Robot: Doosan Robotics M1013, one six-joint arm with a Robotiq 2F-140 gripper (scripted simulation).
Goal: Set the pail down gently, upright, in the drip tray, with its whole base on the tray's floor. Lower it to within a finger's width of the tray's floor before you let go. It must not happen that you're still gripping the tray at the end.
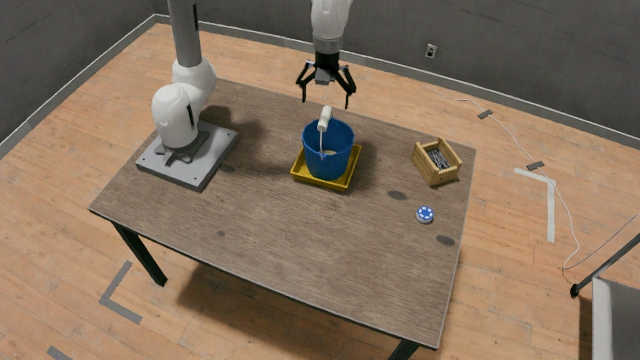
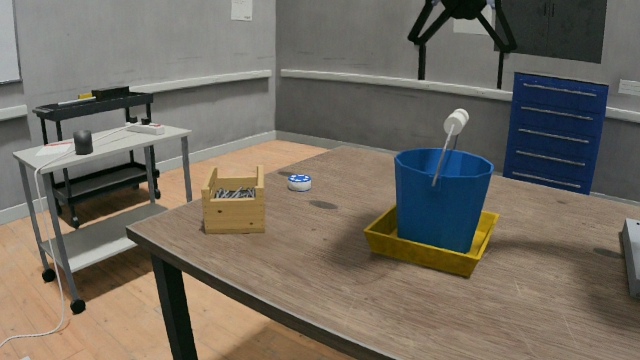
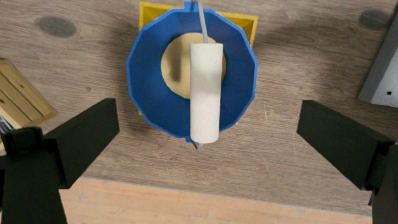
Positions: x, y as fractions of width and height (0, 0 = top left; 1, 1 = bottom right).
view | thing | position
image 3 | my gripper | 0.52, 0.52
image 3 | yellow drip tray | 0.62, 0.10
